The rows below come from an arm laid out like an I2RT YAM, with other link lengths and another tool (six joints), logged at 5 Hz.
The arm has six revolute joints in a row. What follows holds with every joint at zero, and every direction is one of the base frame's. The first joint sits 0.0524 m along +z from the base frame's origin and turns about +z. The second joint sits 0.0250 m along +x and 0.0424 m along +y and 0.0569 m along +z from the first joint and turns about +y. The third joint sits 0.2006 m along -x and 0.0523 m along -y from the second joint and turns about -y. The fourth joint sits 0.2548 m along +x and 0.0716 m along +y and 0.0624 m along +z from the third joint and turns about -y. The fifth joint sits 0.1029 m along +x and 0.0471 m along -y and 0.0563 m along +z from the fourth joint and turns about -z. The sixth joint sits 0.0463 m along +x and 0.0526 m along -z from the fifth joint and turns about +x. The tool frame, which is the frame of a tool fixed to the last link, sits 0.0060 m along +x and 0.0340 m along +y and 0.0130 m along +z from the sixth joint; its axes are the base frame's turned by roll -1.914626, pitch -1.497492 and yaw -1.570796 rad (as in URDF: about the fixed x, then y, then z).
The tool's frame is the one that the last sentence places.
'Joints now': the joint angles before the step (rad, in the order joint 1, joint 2, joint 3, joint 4, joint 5, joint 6). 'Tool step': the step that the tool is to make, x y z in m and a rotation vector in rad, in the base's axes. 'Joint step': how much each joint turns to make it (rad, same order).
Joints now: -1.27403 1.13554 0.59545 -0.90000 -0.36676 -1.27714
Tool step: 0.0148 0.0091 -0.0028 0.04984 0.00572 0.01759
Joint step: 0.08116 0.02603 0.00146 0.00051 -0.00350 0.06905
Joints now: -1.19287 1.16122 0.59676 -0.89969 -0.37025 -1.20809
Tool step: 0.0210 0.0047 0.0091 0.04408 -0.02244 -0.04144
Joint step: 0.08833 0.00454 0.02881 -0.00172 -0.02306 0.14374
